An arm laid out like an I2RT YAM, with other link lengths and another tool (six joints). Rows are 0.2 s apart.
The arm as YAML. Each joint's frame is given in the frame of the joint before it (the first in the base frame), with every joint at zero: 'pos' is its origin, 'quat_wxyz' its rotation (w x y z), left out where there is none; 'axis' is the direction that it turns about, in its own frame. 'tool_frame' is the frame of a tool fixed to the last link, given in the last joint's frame.
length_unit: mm
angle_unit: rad
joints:
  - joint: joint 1
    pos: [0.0, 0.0, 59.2]
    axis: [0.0, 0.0, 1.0]
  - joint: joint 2
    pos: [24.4, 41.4, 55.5]
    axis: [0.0, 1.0, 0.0]
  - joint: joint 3
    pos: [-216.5, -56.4, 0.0]
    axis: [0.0, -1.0, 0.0]
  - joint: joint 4
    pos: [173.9, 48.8, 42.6]
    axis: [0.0, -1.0, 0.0]
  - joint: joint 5
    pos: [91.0, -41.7, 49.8]
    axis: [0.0, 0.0, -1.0]
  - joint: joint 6
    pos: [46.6, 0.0, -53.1]
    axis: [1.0, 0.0, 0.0]
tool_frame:
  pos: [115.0, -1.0, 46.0]
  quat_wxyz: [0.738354, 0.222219, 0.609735, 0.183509]
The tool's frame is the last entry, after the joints.
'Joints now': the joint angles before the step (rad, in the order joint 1, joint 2, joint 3, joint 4, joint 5, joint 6). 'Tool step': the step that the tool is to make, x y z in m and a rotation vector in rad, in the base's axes. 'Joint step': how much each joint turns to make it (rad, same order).
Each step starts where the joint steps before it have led.
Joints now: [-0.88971 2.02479 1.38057 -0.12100 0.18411 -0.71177]
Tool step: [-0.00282 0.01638 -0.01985 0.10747 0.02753 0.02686]
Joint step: [0.00001 0.00931 0.01534 -0.10881 -0.05209 0.01226]
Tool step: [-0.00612 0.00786 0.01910 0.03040 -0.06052 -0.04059]
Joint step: [-0.00309 -0.07963 -0.02440 -0.04938 -0.02606 0.07197]
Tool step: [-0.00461 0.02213 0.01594 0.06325 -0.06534 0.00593]
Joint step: [0.00154 -0.10435 -0.05070 -0.06573 -0.07197 0.05530]
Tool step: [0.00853 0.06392 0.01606 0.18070 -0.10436 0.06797]
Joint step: [0.06578 -0.15908 -0.06733 -0.15516 -0.15674 0.11963]
